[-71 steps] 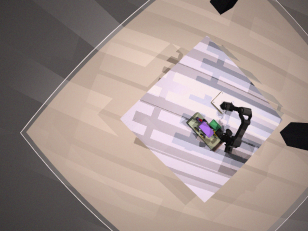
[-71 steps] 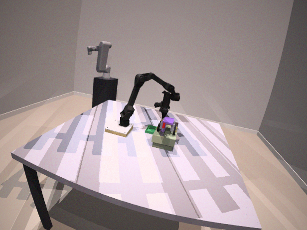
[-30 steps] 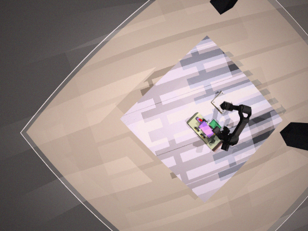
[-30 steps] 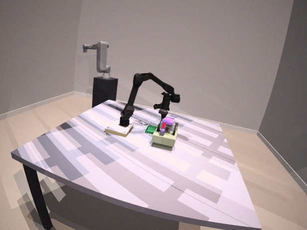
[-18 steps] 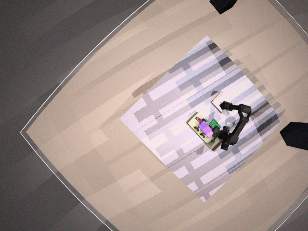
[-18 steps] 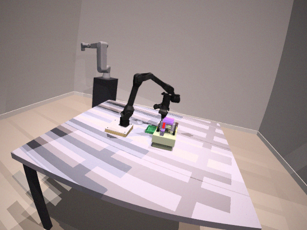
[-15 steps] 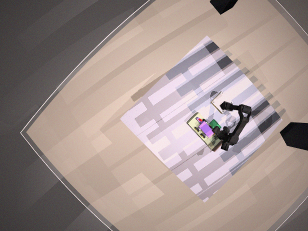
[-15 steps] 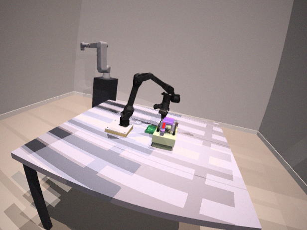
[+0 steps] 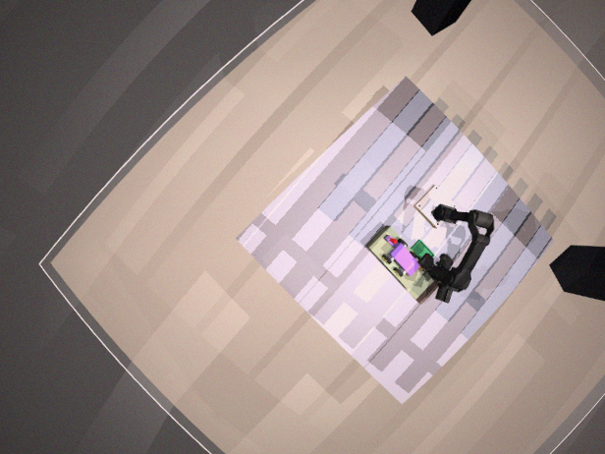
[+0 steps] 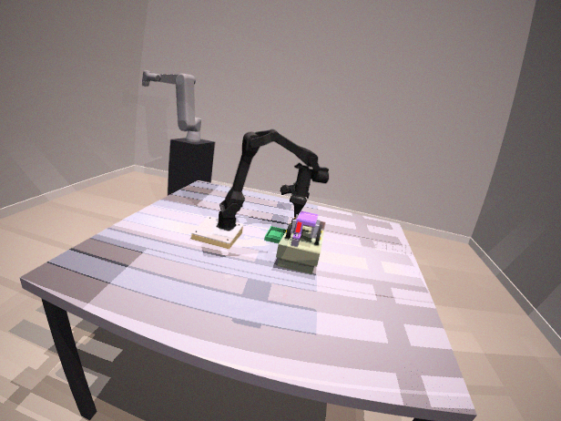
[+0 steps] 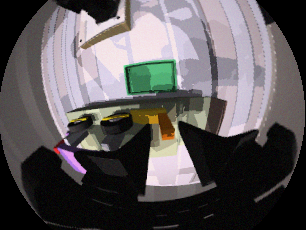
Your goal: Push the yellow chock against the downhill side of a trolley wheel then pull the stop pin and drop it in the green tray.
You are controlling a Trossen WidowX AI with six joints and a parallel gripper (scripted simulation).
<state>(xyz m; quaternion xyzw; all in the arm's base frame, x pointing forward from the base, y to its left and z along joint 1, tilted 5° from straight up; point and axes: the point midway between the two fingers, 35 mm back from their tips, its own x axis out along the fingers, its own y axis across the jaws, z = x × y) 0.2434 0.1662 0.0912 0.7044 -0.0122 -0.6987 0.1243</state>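
Now: the yellow chock 2 cm to the right of my gripper tip, 2 cm below it and 1 cm ahead of it. From my gripper tip the other things lie so: red-headed stop pin: 22 cm to the right, 7 cm ahead, 2 cm above; pale green ramp: 11 cm to the right, 7 cm ahead, 6 cm below; purple trolley: 11 cm to the right, 7 cm ahead, 1 cm above.
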